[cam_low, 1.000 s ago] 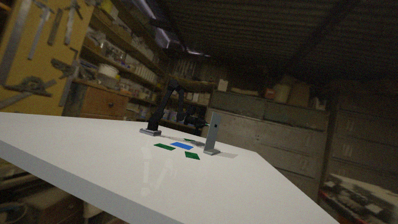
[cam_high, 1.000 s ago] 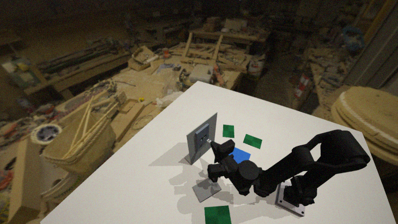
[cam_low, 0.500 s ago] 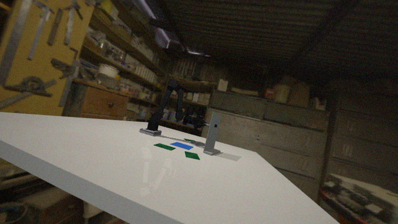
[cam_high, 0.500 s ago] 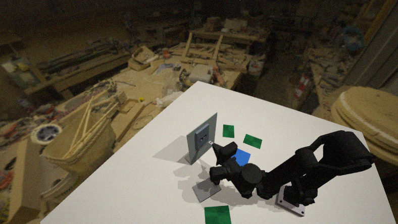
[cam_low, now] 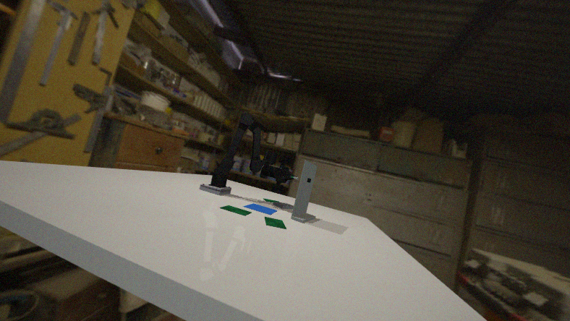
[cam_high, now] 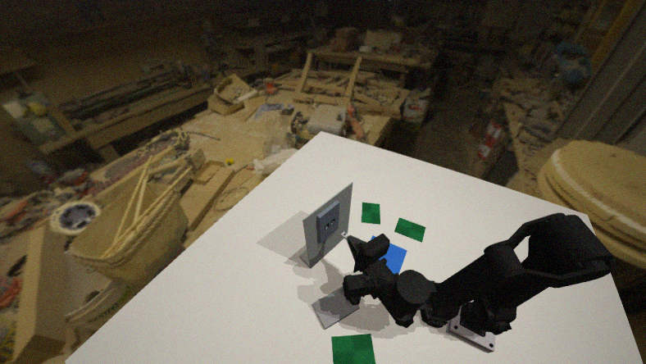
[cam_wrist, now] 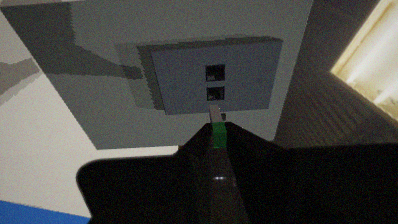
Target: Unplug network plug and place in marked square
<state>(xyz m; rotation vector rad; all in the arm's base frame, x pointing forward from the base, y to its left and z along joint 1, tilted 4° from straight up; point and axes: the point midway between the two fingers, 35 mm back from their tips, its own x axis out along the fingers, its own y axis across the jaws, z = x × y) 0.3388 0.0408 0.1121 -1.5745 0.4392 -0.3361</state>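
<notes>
Right now the blue square is 160 mm below my gripper tip, 90 mm to the right of it and 90 mm behind it. From my gripper tip the other things lie so: grey upright panel: 80 mm ahead, 60 mm below, 20 mm to the right; green network plug: right at my gripper tip; flat grey plate: 160 mm below, 120 mm to the left, 30 mm behind.
</notes>
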